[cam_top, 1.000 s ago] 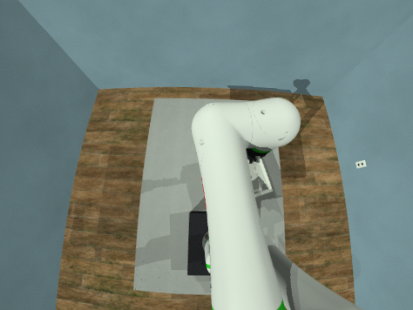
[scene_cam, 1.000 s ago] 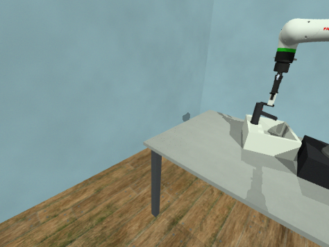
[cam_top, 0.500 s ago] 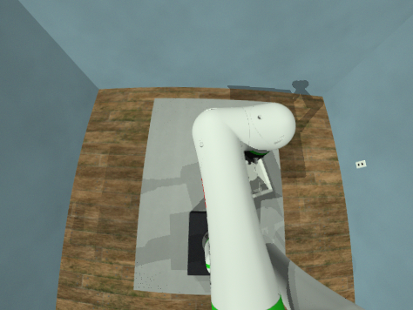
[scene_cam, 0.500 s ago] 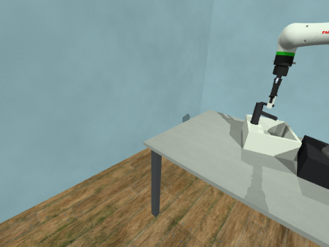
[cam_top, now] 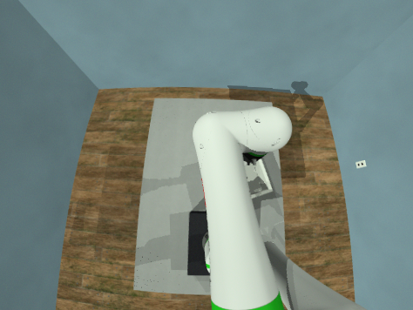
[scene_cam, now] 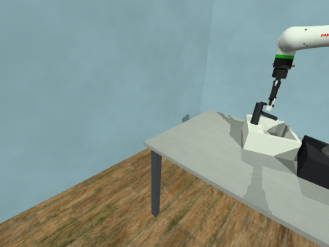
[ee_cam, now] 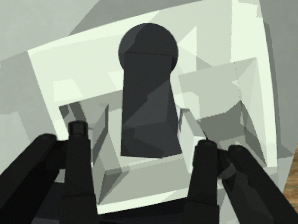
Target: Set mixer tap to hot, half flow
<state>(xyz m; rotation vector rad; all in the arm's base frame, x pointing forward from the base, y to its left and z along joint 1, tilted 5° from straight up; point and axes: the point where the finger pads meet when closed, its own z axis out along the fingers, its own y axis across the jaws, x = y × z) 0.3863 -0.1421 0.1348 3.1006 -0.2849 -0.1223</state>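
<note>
My hand is 20 mm short of the lever. From my hand the other things lie so: white basin 230 mm below, 60 mm behind, 30 mm to the right.
</note>
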